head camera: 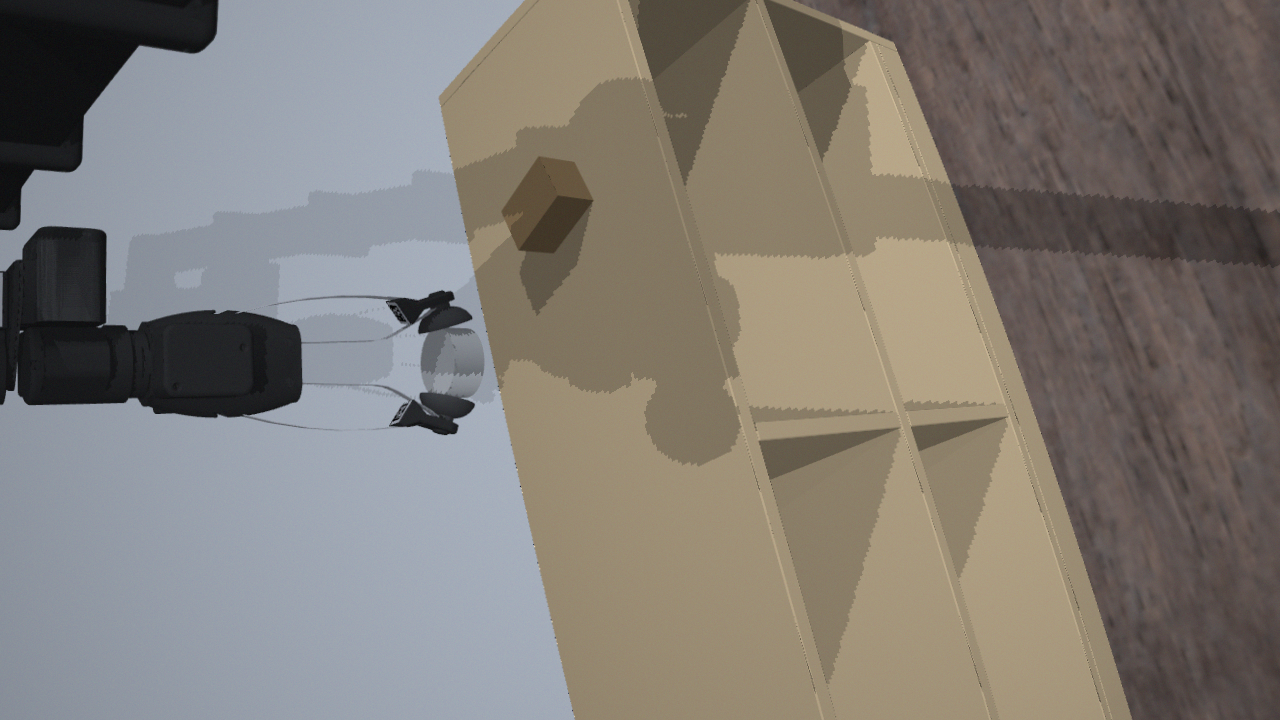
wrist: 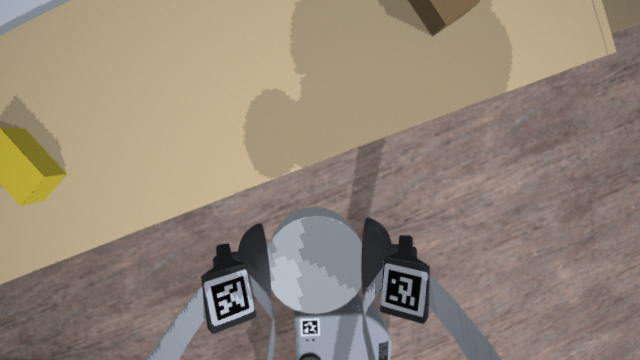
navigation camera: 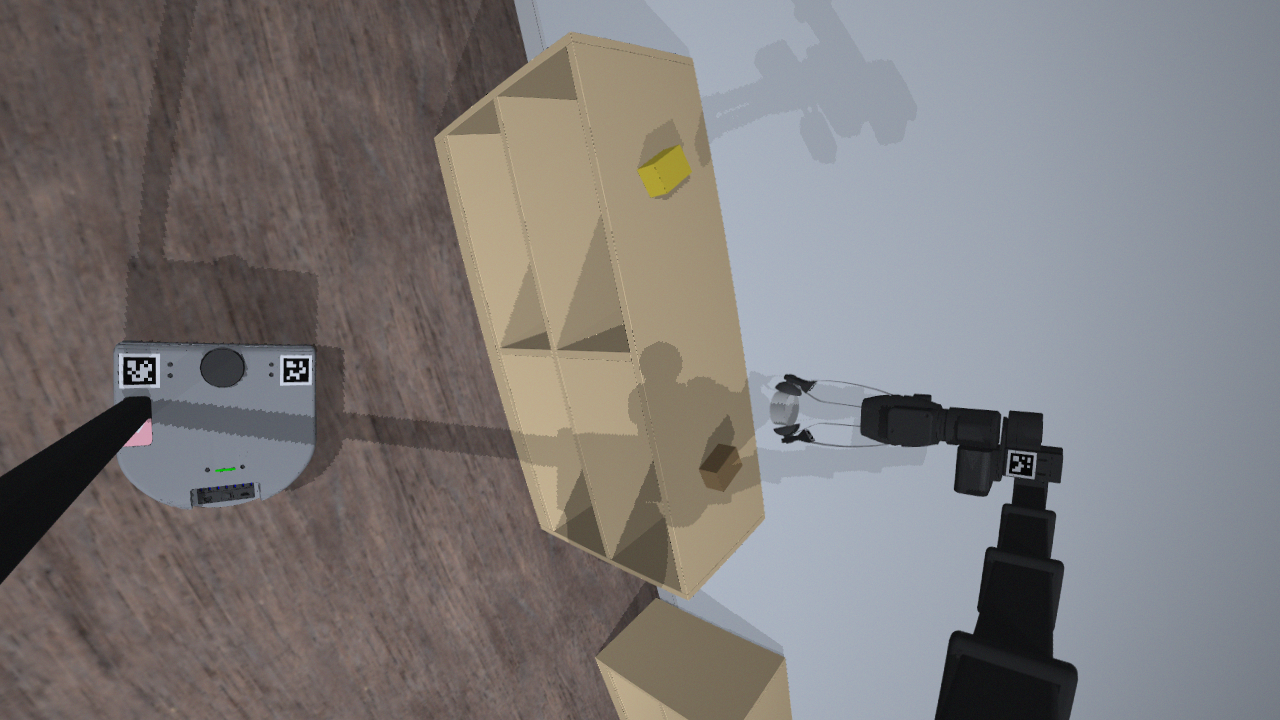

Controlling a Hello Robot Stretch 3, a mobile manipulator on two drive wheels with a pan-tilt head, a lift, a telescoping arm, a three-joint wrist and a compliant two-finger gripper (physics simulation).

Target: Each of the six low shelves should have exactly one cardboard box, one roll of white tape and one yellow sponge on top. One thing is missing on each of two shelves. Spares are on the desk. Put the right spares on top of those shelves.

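Note:
My gripper (head camera: pixel 447 362) (navigation camera: pixel 787 409) (wrist: pixel 315 247) is shut on a roll of white tape (head camera: pixel 460 353) (navigation camera: pixel 784 408) (wrist: pixel 315 270), with a fingertip on each side. It holds the roll in the air, seen against the pale wall by the shelf's long edge in the head and navigation views. A low shelf (head camera: pixel 644 555) (navigation camera: pixel 680 286) (wrist: pixel 150 100) carries a cardboard box (head camera: pixel 541 201) (navigation camera: pixel 720 467) (wrist: pixel 445 10) near one end and a yellow sponge (navigation camera: pixel 664 171) (wrist: pixel 22 165) near the other. The desk does not show.
A second low shelf (navigation camera: pixel 689 653) shows in part beyond the box end, across a small gap. My base (navigation camera: pixel 223 420) stands on the wooden floor (navigation camera: pixel 375 268) before the open compartments. My arm (navigation camera: pixel 1011 608) reaches in at the lower right of the navigation view.

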